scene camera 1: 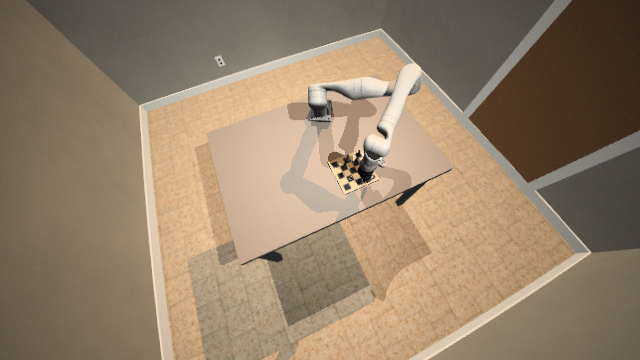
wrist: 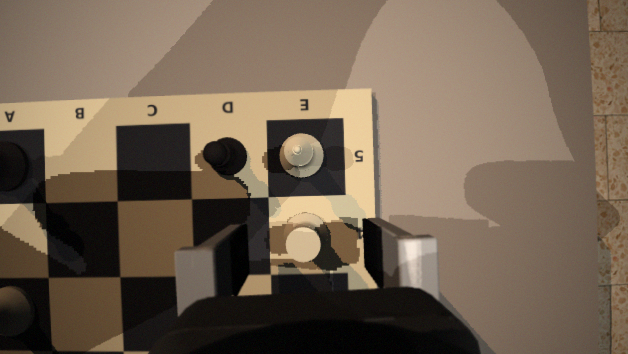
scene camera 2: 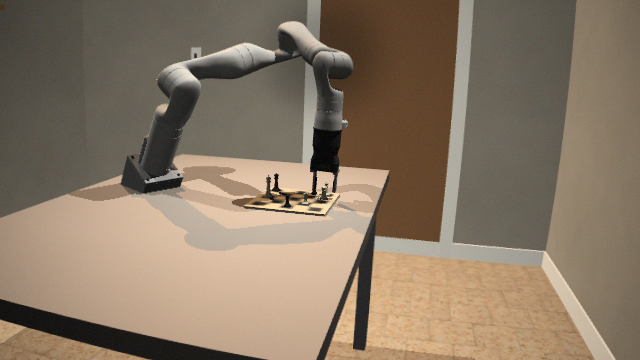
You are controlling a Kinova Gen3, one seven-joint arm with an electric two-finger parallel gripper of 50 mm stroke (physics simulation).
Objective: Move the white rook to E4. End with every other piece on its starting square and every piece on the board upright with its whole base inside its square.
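Places are measured from the arm's base along level axes (x ahead, y left, z up), in metres.
Pixels of known places: gripper, between the fingertips: (scene camera 1: 365,177) (wrist: 306,246) (scene camera 2: 324,190); arm's base, origin of its link: (scene camera 2: 155,166).
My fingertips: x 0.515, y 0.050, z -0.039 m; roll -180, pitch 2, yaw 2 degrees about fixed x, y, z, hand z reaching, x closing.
Note:
For each thing: its top centre in the pictures, then the offset to it from my fingertips.
- white rook, centre of its top: (wrist: 303,244) (scene camera 2: 324,187) dx -0.001, dy +0.002, dz +0.010 m
- chessboard, centre of its top: (wrist: 158,314) (scene camera 2: 294,199) (scene camera 1: 353,170) dx -0.075, dy -0.038, dz -0.023 m
- white pawn, centre of its top: (scene camera 2: 305,192) dx -0.035, dy -0.073, dz +0.008 m
The white rook (wrist: 303,244) (scene camera 2: 324,193) stands upright on E4 of the chessboard (wrist: 190,107) (scene camera 2: 265,207). The visible part of its base lies inside the light square, with bare square around it. My gripper (wrist: 306,246) (scene camera 2: 325,190) (scene camera 1: 367,180) is open, pointing straight down over the board. Its fingers are on either side of the rook, with a gap on each side, one towards D4 and one over the board's rim. In scene camera 1 the gripper hides the rook. Part of the rook's base is hidden beneath its top in the wrist view.
A white piece (wrist: 301,154) stands on E5, close to the rook. A black piece (wrist: 227,156) stands on D5 and another black piece (wrist: 11,166) on A5. A white piece (wrist: 11,311) is on A3. A white pawn (scene camera 2: 305,198) and a black piece (scene camera 2: 287,200) also stand upright.

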